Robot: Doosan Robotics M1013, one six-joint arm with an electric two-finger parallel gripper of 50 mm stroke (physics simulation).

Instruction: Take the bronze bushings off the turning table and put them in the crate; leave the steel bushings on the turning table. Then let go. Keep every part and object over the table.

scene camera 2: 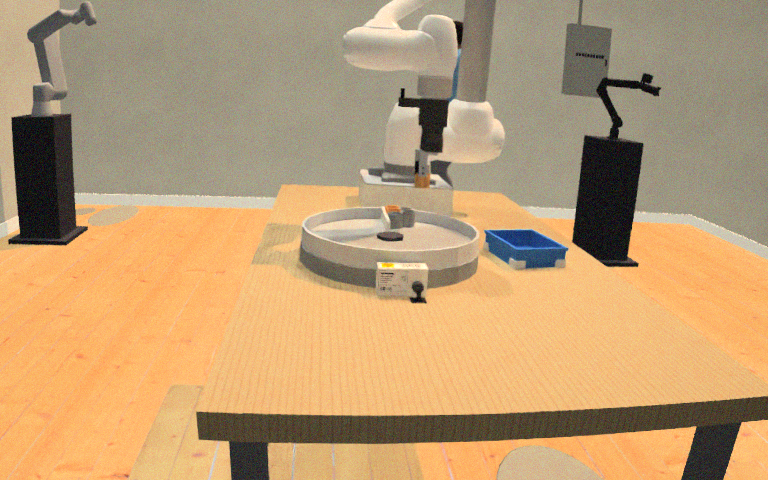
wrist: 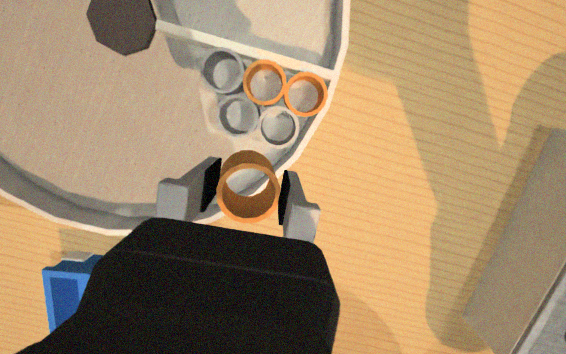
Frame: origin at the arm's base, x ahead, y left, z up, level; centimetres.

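Where they show: gripper, fingertip midpoint: (scene camera 2: 420, 175) (wrist: 250, 181); arm's base at its link origin: (scene camera 2: 405, 179).
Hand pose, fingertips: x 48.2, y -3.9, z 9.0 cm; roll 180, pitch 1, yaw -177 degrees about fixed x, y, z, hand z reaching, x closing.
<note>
Each offset is from my fingertips to the top centre of the thing. "*": to the spot under its first point.
My gripper (scene camera 2: 422, 176) (wrist: 250, 181) is shut on a bronze bushing {dy +0.6, dx +0.2, dz +0.8 cm} (scene camera 2: 422, 182) (wrist: 248, 206), held upright above the rim side of the turning table (scene camera 2: 339, 249) (wrist: 75, 125). Two bronze bushings {dy -6.5, dx +1.1, dz -9.2 cm} (wrist: 265, 102) {dy -6.5, dx -2.7, dz -9.2 cm} (wrist: 306, 113) stand beside the white divider on the turning table. Three steel bushings {dy -6.6, dx +4.9, dz -9.2 cm} (wrist: 209, 71) {dy -3.1, dx +2.8, dz -9.2 cm} (wrist: 223, 116) {dy -3.0, dx -1.0, dz -9.2 cm} (wrist: 278, 143) stand close against them; in the scene view the group is small and partly overlaps. The blue crate {dy +26.3, dx +12.0, dz -13.3 cm} (scene camera 2: 535, 259) (wrist: 65, 295) stands right of the turning table in the scene view; its inside floor is hidden there, and my gripper body covers part of it in the wrist view.
The turning table has a raised rim, a white divider {* dy -9.0, dx +3.9, dz -10.0 cm} (wrist: 240, 47) and a dark central hub {dy -9.1, dx +15.7, dz -12.2 cm} (scene camera 2: 390, 236) (wrist: 122, 22). A white box {* dy -11.6, dx +41.0, dz -15.0 cm} (scene camera 2: 393, 280) and a small black stand (scene camera 2: 417, 289) are at its front. The robot's base block (scene camera 2: 396, 198) is behind it.
</note>
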